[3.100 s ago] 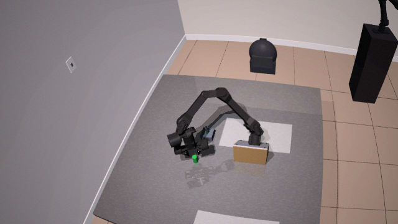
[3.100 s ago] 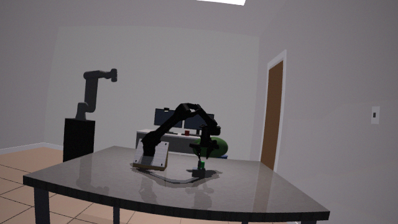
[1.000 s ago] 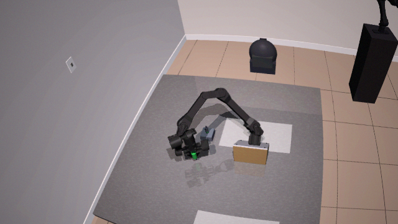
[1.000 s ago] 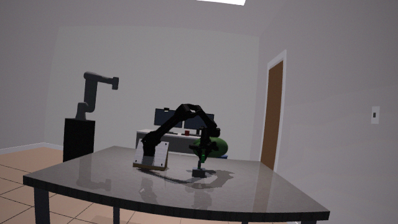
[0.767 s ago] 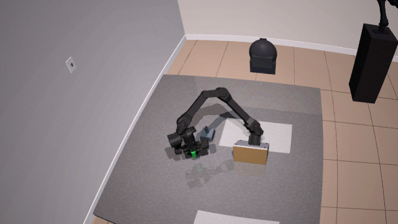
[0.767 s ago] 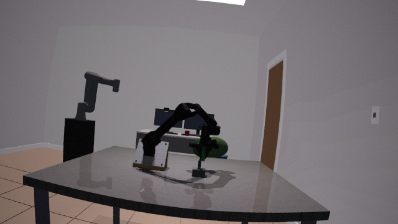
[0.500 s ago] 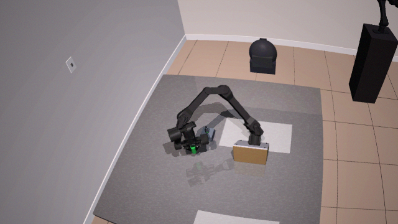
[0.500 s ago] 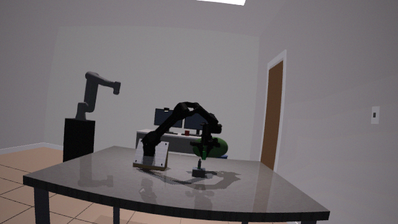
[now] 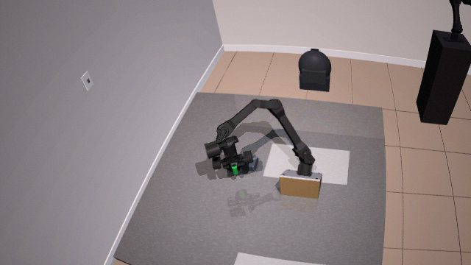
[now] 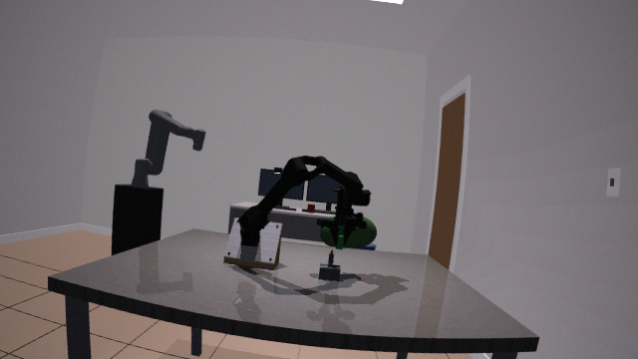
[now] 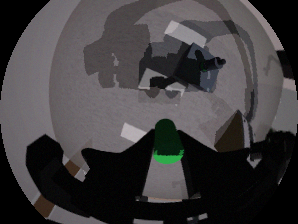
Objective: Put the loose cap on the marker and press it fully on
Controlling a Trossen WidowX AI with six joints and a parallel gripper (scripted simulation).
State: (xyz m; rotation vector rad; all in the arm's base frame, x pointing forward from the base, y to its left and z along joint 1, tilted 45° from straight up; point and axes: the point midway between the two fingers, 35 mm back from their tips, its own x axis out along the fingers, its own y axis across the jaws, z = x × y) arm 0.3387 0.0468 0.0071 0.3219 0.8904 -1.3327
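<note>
My gripper tip is 120 mm to the left of the grey holder block, 80 mm above it and 30 mm past it. Also, from my gripper tip: green cap (10 mm above).
</note>
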